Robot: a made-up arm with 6 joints. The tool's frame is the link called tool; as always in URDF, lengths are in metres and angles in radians. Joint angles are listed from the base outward.
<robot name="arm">
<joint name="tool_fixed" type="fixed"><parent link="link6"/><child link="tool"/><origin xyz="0 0 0" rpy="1.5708 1.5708 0"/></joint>
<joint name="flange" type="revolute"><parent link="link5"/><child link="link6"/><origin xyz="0 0.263 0" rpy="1.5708 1.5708 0"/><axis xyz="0 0 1"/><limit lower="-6.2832" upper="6.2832"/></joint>
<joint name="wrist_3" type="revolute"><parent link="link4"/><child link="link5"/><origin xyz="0 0 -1.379" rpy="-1.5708 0 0"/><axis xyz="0 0 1"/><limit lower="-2.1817" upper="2.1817"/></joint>
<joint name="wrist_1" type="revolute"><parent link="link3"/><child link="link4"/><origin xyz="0.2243 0 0" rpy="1.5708 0 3.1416"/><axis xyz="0 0 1"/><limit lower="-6.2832" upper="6.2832"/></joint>
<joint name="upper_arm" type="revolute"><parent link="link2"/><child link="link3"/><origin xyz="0.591 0 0" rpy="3.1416 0 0"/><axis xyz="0 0 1"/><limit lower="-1.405" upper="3.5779"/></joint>
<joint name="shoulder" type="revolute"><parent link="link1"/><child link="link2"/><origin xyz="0 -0.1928 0" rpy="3.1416 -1.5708 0"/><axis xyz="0 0 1"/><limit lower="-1.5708" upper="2.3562"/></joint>
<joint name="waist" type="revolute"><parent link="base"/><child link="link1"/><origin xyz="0 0 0.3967" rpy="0 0 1.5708"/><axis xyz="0 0 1"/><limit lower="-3.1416" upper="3.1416"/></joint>
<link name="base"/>
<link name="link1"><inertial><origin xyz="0.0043 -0.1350 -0.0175"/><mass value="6.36"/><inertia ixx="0.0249" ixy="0" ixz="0" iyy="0.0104" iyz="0" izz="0.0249"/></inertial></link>
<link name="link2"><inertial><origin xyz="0.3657 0.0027 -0.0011"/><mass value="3.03"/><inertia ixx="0.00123" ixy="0" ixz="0" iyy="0.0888" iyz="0" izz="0.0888"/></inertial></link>
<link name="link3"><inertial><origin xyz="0.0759 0.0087 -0.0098"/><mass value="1.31"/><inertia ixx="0.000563" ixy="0" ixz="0" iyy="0.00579" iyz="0" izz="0.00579"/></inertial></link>
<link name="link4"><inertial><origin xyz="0.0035 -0.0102 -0.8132"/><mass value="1.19"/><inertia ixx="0.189" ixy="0" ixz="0" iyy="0.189" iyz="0" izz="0.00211"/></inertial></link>
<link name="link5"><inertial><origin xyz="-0.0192 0.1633 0.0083"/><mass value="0.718"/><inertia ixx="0.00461" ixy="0" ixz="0" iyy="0.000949" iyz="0" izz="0.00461"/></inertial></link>
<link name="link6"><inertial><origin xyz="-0.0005 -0.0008 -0.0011"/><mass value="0.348"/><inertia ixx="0.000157" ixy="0" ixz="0" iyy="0.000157" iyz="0" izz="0.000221"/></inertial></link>
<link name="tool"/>
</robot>
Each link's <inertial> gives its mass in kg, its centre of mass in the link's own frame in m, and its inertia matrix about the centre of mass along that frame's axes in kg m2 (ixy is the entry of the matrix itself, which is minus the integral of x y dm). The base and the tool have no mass. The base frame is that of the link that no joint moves.
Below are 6 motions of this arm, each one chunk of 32 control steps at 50 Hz.
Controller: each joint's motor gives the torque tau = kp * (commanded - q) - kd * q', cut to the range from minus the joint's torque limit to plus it. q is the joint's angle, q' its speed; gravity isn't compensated. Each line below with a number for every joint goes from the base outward.
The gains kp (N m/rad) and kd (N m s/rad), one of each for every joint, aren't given. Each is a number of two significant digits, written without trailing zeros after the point. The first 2 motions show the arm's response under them.
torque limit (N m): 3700 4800 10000 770 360 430
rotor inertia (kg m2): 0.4 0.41 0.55 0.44 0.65 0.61
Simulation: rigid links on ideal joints. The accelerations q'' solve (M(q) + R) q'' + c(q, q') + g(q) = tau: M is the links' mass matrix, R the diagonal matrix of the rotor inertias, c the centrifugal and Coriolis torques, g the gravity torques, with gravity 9.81 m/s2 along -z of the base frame. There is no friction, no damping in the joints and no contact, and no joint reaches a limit. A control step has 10 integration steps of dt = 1/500 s. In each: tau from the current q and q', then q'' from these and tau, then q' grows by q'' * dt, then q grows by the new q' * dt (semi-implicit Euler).
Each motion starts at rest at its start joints. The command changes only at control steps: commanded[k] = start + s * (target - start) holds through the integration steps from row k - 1 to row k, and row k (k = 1, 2, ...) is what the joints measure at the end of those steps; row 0 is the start. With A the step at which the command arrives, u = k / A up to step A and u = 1 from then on. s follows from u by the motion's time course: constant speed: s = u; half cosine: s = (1 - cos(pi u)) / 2; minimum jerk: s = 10 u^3 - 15 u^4 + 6 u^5; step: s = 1 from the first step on.
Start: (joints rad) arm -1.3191 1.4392 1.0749 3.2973 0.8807 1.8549
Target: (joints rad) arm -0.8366 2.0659 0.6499 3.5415 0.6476 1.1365
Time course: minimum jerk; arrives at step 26
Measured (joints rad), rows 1 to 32:
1: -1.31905 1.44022 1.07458 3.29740 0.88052 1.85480
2: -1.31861 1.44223 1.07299 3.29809 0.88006 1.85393
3: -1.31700 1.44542 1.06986 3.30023 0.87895 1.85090
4: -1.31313 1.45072 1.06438 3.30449 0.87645 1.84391
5: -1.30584 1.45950 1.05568 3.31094 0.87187 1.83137
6: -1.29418 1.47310 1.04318 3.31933 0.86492 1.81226
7: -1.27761 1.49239 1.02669 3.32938 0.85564 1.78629
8: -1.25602 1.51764 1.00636 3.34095 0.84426 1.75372
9: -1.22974 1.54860 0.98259 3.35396 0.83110 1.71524
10: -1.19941 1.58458 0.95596 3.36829 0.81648 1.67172
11: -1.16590 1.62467 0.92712 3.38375 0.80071 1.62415
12: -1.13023 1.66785 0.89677 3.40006 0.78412 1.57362
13: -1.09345 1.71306 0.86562 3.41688 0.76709 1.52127
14: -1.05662 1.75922 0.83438 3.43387 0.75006 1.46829
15: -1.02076 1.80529 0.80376 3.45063 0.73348 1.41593
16: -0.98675 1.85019 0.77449 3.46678 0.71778 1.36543
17: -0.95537 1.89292 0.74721 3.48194 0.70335 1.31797
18: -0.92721 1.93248 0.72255 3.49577 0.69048 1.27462
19: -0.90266 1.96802 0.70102 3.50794 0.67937 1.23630
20: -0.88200 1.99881 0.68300 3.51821 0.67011 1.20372
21: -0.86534 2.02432 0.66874 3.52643 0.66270 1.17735
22: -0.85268 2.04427 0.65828 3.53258 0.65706 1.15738
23: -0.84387 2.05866 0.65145 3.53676 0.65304 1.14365
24: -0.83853 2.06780 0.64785 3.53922 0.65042 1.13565
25: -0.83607 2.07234 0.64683 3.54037 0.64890 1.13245
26: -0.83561 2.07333 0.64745 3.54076 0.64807 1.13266
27: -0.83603 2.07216 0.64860 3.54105 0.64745 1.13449
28: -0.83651 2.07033 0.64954 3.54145 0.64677 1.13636
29: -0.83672 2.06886 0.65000 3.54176 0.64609 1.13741
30: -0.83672 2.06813 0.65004 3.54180 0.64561 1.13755
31: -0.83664 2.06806 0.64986 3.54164 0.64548 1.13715
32: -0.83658 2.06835 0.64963 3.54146 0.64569 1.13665
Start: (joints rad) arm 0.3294 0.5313 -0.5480 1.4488 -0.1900 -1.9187
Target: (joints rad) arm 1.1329 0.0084 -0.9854 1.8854 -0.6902 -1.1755
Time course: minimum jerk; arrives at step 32
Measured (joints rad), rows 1 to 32:
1: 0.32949 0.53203 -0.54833 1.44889 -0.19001 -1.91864
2: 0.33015 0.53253 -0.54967 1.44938 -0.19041 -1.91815
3: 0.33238 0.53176 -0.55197 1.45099 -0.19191 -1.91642
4: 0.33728 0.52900 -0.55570 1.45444 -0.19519 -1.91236
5: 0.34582 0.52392 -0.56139 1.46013 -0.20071 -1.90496
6: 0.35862 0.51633 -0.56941 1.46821 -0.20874 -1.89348
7: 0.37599 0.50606 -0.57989 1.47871 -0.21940 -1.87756
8: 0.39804 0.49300 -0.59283 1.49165 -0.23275 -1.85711
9: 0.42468 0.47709 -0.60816 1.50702 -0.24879 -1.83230
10: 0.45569 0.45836 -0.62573 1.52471 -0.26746 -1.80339
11: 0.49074 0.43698 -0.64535 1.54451 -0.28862 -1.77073
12: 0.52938 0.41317 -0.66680 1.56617 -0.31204 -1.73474
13: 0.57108 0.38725 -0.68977 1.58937 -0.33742 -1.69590
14: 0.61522 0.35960 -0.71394 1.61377 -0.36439 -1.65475
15: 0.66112 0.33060 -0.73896 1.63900 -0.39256 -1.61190
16: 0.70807 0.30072 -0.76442 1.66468 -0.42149 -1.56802
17: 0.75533 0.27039 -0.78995 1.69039 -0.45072 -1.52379
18: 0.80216 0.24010 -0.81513 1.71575 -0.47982 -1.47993
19: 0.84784 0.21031 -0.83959 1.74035 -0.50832 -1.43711
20: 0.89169 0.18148 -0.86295 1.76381 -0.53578 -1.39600
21: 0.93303 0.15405 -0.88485 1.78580 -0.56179 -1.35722
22: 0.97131 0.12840 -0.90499 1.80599 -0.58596 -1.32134
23: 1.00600 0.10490 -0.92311 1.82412 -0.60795 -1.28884
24: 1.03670 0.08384 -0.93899 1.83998 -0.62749 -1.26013
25: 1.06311 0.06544 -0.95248 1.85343 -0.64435 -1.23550
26: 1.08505 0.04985 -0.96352 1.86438 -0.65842 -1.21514
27: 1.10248 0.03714 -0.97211 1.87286 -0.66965 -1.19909
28: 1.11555 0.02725 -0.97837 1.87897 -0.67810 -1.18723
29: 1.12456 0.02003 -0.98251 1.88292 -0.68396 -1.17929
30: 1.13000 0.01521 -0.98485 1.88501 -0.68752 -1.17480
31: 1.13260 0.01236 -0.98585 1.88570 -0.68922 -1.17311
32: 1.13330 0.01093 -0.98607 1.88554 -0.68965 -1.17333
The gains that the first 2 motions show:
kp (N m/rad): 11000 12000 21000 1600 930 950
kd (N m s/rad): 230 350 250 20 21 19
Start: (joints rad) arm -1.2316 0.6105 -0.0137 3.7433 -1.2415 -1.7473
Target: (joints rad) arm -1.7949 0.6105 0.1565 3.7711 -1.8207 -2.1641
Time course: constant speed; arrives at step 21
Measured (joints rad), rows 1 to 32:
1: -1.23851 0.61331 -0.00834 3.74790 -1.24820 -1.75266
2: -1.25740 0.61542 -0.00085 3.75380 -1.26639 -1.76736
3: -1.28587 0.61605 0.00764 3.75518 -1.29403 -1.78928
4: -1.31879 0.61559 0.01644 3.75215 -1.32631 -1.81407
5: -1.35168 0.61469 0.02512 3.74873 -1.35904 -1.83814
6: -1.38211 0.61388 0.03349 3.74791 -1.38999 -1.85994
7: -1.40972 0.61346 0.04158 3.74982 -1.41880 -1.87967
8: -1.43542 0.61342 0.04952 3.75290 -1.44610 -1.89836
9: -1.46051 0.61360 0.05744 3.75568 -1.47276 -1.91702
10: -1.48598 0.61383 0.06543 3.75763 -1.49945 -1.93621
11: -1.51223 0.61399 0.07350 3.75889 -1.52650 -1.95596
12: -1.53916 0.61404 0.08163 3.75985 -1.55393 -1.97606
13: -1.56642 0.61402 0.08977 3.76080 -1.58163 -1.99622
14: -1.59369 0.61397 0.09790 3.76190 -1.60944 -2.01628
15: -1.62079 0.61394 0.10602 3.76316 -1.63724 -2.03619
16: -1.64767 0.61392 0.11411 3.76454 -1.66497 -2.05599
17: -1.67441 0.61392 0.12220 3.76596 -1.69263 -2.07576
18: -1.70112 0.61393 0.13029 3.76737 -1.72024 -2.09554
19: -1.72785 0.61394 0.13839 3.76874 -1.74784 -2.11536
20: -1.75464 0.61395 0.14649 3.77007 -1.77543 -2.13522
21: -1.78147 0.61396 0.15459 3.77137 -1.80305 -2.15509
22: -1.80152 0.61210 0.15672 3.76805 -1.82438 -2.16959
23: -1.80963 0.61154 0.15654 3.76378 -1.83459 -2.17475
24: -1.80802 0.61214 0.15591 3.76417 -1.83478 -2.17268
25: -1.80180 0.61310 0.15541 3.76870 -1.82924 -2.16773
26: -1.79555 0.61390 0.15513 3.77331 -1.82261 -2.16350
27: -1.79180 0.61436 0.15505 3.77521 -1.81791 -2.16154
28: -1.79098 0.61450 0.15511 3.77452 -1.81610 -2.16166
29: -1.79214 0.61441 0.15523 3.77282 -1.81659 -2.16282
30: -1.79393 0.61422 0.15534 3.77147 -1.81817 -2.16400
31: -1.79533 0.61406 0.15540 3.77092 -1.81976 -2.16467
32: -1.79593 0.61397 0.15540 3.77100 -1.82075 -2.16476

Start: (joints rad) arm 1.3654 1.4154 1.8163 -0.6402 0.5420 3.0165
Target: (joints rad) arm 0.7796 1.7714 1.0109 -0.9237 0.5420 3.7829
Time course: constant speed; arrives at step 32
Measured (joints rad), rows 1 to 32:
1: 1.36154 1.41305 1.79984 -0.64197 0.54455 3.02297
2: 1.35026 1.41839 1.77488 -0.64909 0.54739 3.04069
3: 1.33217 1.43116 1.74674 -0.66081 0.54758 3.06714
4: 1.30999 1.44765 1.71828 -0.67374 0.54468 3.09706
5: 1.28668 1.46437 1.69088 -0.68534 0.54040 3.12612
6: 1.26433 1.47931 1.66483 -0.69508 0.53692 3.15244
7: 1.24387 1.49195 1.63983 -0.70364 0.53551 3.17624
8: 1.22525 1.50283 1.61535 -0.71179 0.53615 3.19880
9: 1.20786 1.51281 1.59092 -0.71998 0.53793 3.22132
10: 1.19091 1.52271 1.56627 -0.72836 0.53975 3.24446
11: 1.17379 1.53297 1.54132 -0.73697 0.54086 3.26830
12: 1.15618 1.54375 1.51613 -0.74579 0.54107 3.29255
13: 1.13802 1.55493 1.49081 -0.75476 0.54062 3.31688
14: 1.11943 1.56633 1.46547 -0.76381 0.53992 3.34108
15: 1.10065 1.57777 1.44018 -0.77284 0.53936 3.36511
16: 1.08186 1.58912 1.41496 -0.78182 0.53911 3.38900
17: 1.06319 1.60035 1.38979 -0.79071 0.53917 3.41285
18: 1.04469 1.61147 1.36467 -0.79956 0.53940 3.43673
19: 1.02634 1.62253 1.33955 -0.80838 0.53966 3.46065
20: 1.00808 1.63357 1.31443 -0.81720 0.53984 3.48460
21: 0.98984 1.64463 1.28929 -0.82604 0.53991 3.50858
22: 0.97159 1.65571 1.26413 -0.83489 0.53989 3.53255
23: 0.95328 1.66681 1.23897 -0.84375 0.53983 3.55651
24: 0.93491 1.67793 1.21380 -0.85262 0.53977 3.58046
25: 0.91652 1.68905 1.18864 -0.86150 0.53976 3.60441
26: 0.89810 1.70016 1.16348 -0.87037 0.53979 3.62835
27: 0.87969 1.71127 1.13833 -0.87923 0.53985 3.65230
28: 0.86131 1.72236 1.11318 -0.88809 0.53992 3.67625
29: 0.84294 1.73344 1.08803 -0.89695 0.53999 3.70020
30: 0.82459 1.74452 1.06289 -0.90580 0.54005 3.72415
31: 0.80625 1.75560 1.03774 -0.91465 0.54009 3.74810
32: 0.78791 1.76668 1.01259 -0.92351 0.54012 3.77205

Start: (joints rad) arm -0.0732 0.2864 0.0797 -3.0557 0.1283 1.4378
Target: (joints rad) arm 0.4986 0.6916 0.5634 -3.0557 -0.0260 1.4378
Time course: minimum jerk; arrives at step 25
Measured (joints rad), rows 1 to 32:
1: -0.07311 0.28715 0.07946 -3.05571 0.12841 1.43780
2: -0.07233 0.28927 0.08041 -3.05568 0.12904 1.43780
3: -0.06964 0.29285 0.08435 -3.05555 0.12985 1.43780
4: -0.06351 0.29822 0.09229 -3.05535 0.12981 1.43780
5: -0.05260 0.30598 0.10465 -3.05516 0.12793 1.43780
6: -0.03611 0.31674 0.12152 -3.05506 0.12368 1.43780
7: -0.01383 0.33092 0.14275 -3.05506 0.11713 1.43780
8: 0.01396 0.34867 0.16802 -3.05514 0.10868 1.43780
9: 0.04664 0.36983 0.19688 -3.05524 0.09885 1.43780
10: 0.08346 0.39402 0.22873 -3.05534 0.08810 1.43780
11: 0.12351 0.42069 0.26283 -3.05544 0.07672 1.43780
12: 0.16586 0.44918 0.29837 -3.05554 0.06494 1.43780
13: 0.20948 0.47876 0.33446 -3.05563 0.05296 1.43780
14: 0.25332 0.50868 0.37017 -3.05572 0.04100 1.43780
15: 0.29627 0.53818 0.40462 -3.05579 0.02934 1.43780
16: 0.33724 0.56652 0.43694 -3.05585 0.01827 1.43780
17: 0.37521 0.59300 0.46637 -3.05589 0.00808 1.43780
18: 0.40925 0.61701 0.49227 -3.05591 -0.00097 1.43780
19: 0.43856 0.63806 0.51414 -3.05591 -0.00868 1.43779
20: 0.46259 0.65578 0.53167 -3.05590 -0.01491 1.43779
21: 0.48101 0.66996 0.54480 -3.05589 -0.01961 1.43779
22: 0.49381 0.68060 0.55369 -3.05587 -0.02280 1.43779
23: 0.50133 0.68791 0.55885 -3.05585 -0.02457 1.43779
24: 0.50429 0.69236 0.56108 -3.05583 -0.02513 1.43779
25: 0.50388 0.69469 0.56156 -3.05580 -0.02476 1.43779
26: 0.50168 0.69580 0.56163 -3.05577 -0.02391 1.43779
27: 0.49922 0.69616 0.56175 -3.05574 -0.02311 1.43780
28: 0.49753 0.69608 0.56192 -3.05572 -0.02273 1.43780
29: 0.49692 0.69583 0.56209 -3.05571 -0.02285 1.43780
30: 0.49718 0.69558 0.56219 -3.05572 -0.02329 1.43780
31: 0.49786 0.69542 0.56222 -3.05574 -0.02378 1.43780
32: 0.49854 0.69536 0.56222 -3.05575 -0.02412 1.43780

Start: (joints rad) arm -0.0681 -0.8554 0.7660 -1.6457 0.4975 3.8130
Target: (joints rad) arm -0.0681 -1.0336 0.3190 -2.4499 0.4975 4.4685
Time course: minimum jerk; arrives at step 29
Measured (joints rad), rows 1 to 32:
1: -0.06808 -0.85609 0.76575 -1.64601 0.49774 3.81307
2: -0.06810 -0.85736 0.76515 -1.64727 0.49822 3.81364
3: -0.06813 -0.85919 0.76295 -1.65099 0.49864 3.81567
4: -0.06816 -0.86151 0.75831 -1.65898 0.49887 3.82039
5: -0.06817 -0.86432 0.75078 -1.67242 0.49890 3.82892
6: -0.06816 -0.86777 0.74015 -1.69162 0.49881 3.84205
7: -0.06815 -0.87206 0.72640 -1.71650 0.49866 3.86011
8: -0.06813 -0.87736 0.70961 -1.74684 0.49852 3.88305
9: -0.06810 -0.88378 0.68998 -1.78236 0.49844 3.91058
10: -0.06808 -0.89131 0.66775 -1.82264 0.49841 3.94225
11: -0.06807 -0.89987 0.64326 -1.86706 0.49843 3.97753
12: -0.06805 -0.90930 0.61691 -1.91486 0.49848 4.01581
13: -0.06804 -0.91944 0.58916 -1.96518 0.49855 4.05643
14: -0.06802 -0.93007 0.56052 -2.01707 0.49864 4.09867
15: -0.06801 -0.94101 0.53152 -2.06955 0.49876 4.14173
16: -0.06801 -0.95205 0.50274 -2.12162 0.49890 4.18479
17: -0.06800 -0.96300 0.47472 -2.17229 0.49907 4.22704
18: -0.06800 -0.97365 0.44798 -2.22061 0.49926 4.26765
19: -0.06800 -0.98382 0.42301 -2.26569 0.49947 4.30587
20: -0.06801 -0.99333 0.40024 -2.30676 0.49967 4.34102
21: -0.06801 -1.00202 0.38004 -2.34315 0.49985 4.37251
22: -0.06802 -1.00974 0.36268 -2.37437 0.50000 4.39987
23: -0.06803 -1.01641 0.34834 -2.40009 0.50011 4.42277
24: -0.06803 -1.02197 0.33707 -2.42020 0.50016 4.44103
25: -0.06804 -1.02641 0.32881 -2.43483 0.50015 4.45467
26: -0.06805 -1.02977 0.32335 -2.44435 0.50008 4.46391
27: -0.06806 -1.03215 0.32028 -2.44946 0.49994 4.46920
28: -0.06808 -1.03374 0.31907 -2.45116 0.49972 4.47125
29: -0.06809 -1.03476 0.31895 -2.45081 0.49944 4.47105
30: -0.06810 -1.03548 0.31910 -2.44996 0.49910 4.46980
31: -0.06811 -1.03592 0.31918 -2.44959 0.49880 4.46855
32: -0.06811 -1.03609 0.31915 -2.44973 0.49863 4.46788

